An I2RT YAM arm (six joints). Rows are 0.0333 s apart.
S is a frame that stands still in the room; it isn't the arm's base.
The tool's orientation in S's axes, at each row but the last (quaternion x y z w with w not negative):
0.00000 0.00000 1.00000 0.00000
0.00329 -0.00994 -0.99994 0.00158
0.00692 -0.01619 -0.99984 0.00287
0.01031 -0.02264 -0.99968 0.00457
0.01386 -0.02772 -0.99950 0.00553
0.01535 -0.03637 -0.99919 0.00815
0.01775 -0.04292 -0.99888 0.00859
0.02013 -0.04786 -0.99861 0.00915
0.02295 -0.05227 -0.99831 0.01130
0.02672 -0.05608 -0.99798 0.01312
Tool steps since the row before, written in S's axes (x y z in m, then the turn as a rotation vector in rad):
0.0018 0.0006 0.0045 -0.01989 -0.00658 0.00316
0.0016 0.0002 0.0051 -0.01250 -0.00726 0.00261
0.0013 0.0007 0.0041 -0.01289 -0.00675 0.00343
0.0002 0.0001 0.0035 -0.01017 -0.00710 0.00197
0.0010 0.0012 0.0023 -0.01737 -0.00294 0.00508
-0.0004 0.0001 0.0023 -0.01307 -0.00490 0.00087
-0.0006 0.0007 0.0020 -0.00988 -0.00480 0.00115
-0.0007 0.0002 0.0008 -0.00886 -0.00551 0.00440
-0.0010 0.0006 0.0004 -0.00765 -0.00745 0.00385
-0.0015 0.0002 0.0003 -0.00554 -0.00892 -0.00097
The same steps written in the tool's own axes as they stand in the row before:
-0.0018 -0.0006 0.0045 0.01989 0.00658 0.00316
-0.0016 -0.0001 0.0051 0.01251 0.00727 0.00255
-0.0014 -0.0006 0.0041 0.01288 0.00679 0.00339
-0.0003 0.0001 0.0035 0.01020 0.00709 0.00186
-0.0011 -0.0011 0.0023 0.01726 0.00304 0.00539
0.0003 0.0001 0.0023 0.01312 0.00475 0.00092
0.0005 -0.0005 0.0021 0.00992 0.00473 0.00109
0.0007 -0.0001 0.0008 0.00879 0.00576 0.00422
0.0010 -0.0006 0.0005 0.00765 0.00766 0.00341
0.0015 -0.0002 0.0004 0.00584 0.00862 -0.00165

